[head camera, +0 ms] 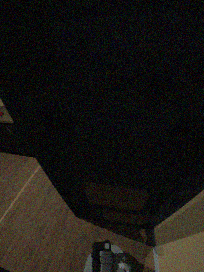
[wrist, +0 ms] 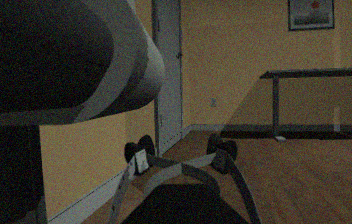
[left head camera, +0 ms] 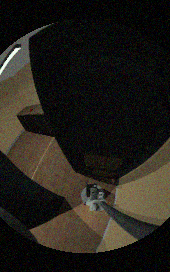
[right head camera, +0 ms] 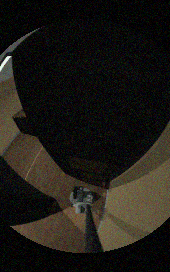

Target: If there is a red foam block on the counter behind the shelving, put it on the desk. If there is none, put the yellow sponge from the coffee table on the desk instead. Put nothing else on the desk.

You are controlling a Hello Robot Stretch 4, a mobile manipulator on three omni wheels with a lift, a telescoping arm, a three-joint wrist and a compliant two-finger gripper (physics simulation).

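Frame: origin at the robot's base, x ahead, y left, z up, level; centimetres.
Where they show: gripper, between the fingertips: (wrist: pixel 180 147) (left head camera: pixel 87 205) (right head camera: pixel 74 207).
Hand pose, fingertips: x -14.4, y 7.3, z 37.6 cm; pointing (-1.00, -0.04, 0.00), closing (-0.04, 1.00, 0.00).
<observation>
After its pixels a point has its place.
A small red item (head camera: pixel 1 114) @(z 89.9, x 165.1, y 173.4 cm) (left head camera: pixel 31 110) @(z 89.2, x 162.1, y 176.6 cm) lies on the counter (head camera: pixel 7 119) @(z 88.2, x 147.0, y 148.0 cm) (left head camera: pixel 35 123) @(z 49.9, x 149.0, y 167.3 cm) at the left edge of the head view; its shape is too small and grainy to tell. The counter (right head camera: pixel 22 123) @(z 56.6, x 156.1, y 207.1 cm) also shows in the right head view, partly hidden by the tall black shelving (head camera: pixel 110 100) @(z 142.0, x 41.8, y -2.7 cm) (left head camera: pixel 100 90) @(z 142.0, x 57.7, y 1.1 cm) (right head camera: pixel 90 100) @(z 142.0, x 41.8, y -8.8 cm). My gripper (wrist: pixel 180 147) @(z 37.6, x -14.4, y 7.3 cm) is open and empty in the wrist view, well away from the counter. A table (wrist: pixel 310 74) @(z 66.7, x -234.9, y 143.2 cm) with a dark top stands at the right there; I cannot tell whether it is the desk. The yellow sponge and coffee table are not recognizable.
The shelving stands close ahead and fills most of the head view. A tan wall (head camera: pixel 185 245) @(z 62.6, x 12.7, y -48.9 cm) (left head camera: pixel 145 190) @(z 88.0, x 0.7, y -46.7 cm) (right head camera: pixel 140 200) @(z 101.9, x -2.5, y -46.1 cm) runs along the right. A dark piece of furniture (left head camera: pixel 30 195) @(z 86.4, x -9.6, y 62.0 cm) (right head camera: pixel 25 200) @(z 80.4, x -15.6, y 54.4 cm) is at the lower left. The wrist view shows a grey door (wrist: pixel 170 75) @(z 64.8, x -196.1, y -7.9 cm) and a framed picture (wrist: pixel 311 15) @(z 145.3, x -273.8, y 167.0 cm).
</observation>
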